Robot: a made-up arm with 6 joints. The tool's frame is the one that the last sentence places.
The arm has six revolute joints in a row. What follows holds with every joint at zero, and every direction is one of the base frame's. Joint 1 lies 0.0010 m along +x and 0.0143 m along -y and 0.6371 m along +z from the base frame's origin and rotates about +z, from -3.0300 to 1.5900 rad. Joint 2 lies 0.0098 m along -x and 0.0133 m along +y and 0.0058 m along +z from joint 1 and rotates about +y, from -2.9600 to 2.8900 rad. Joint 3 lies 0.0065 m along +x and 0.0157 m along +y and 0.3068 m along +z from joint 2 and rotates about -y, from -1.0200 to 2.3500 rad. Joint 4 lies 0.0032 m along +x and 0.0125 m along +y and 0.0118 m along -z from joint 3 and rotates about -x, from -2.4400 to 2.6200 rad. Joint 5 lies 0.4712 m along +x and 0.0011 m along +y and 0.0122 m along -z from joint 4 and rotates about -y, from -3.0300 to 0.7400 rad. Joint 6 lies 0.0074 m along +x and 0.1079 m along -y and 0.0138 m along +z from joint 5 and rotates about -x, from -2.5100 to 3.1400 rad. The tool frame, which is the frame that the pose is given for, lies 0.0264 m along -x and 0.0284 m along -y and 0.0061 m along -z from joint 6; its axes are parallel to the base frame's.
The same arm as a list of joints. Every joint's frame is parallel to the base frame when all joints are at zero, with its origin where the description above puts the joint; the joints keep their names.
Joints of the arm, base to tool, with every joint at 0 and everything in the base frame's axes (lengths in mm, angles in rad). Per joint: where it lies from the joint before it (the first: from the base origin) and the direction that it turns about. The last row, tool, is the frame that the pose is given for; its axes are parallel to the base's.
joint 1: xyz 1 -14.3 637.1 axis 0 0 1
joint 2: xyz -9.8 13.3 5.8 axis 0 1 0
joint 3: xyz 6.5 15.7 306.8 axis 0 -1 0
joint 4: xyz 3.2 12.5 -11.8 axis -1 0 0
joint 5: xyz 471.2 1.1 -12.2 axis 0 -1 0
joint 6: xyz 7.4 -107.9 13.8 axis -1 0 0
tool: xyz -26.4 -28.4 -6.1
Joint limits (rad, base to tool): -3.03..1.59 -2.96..2.89 -1.02..2.35 -2.44..2.62 -3.03..0.74 -2.51..3.14

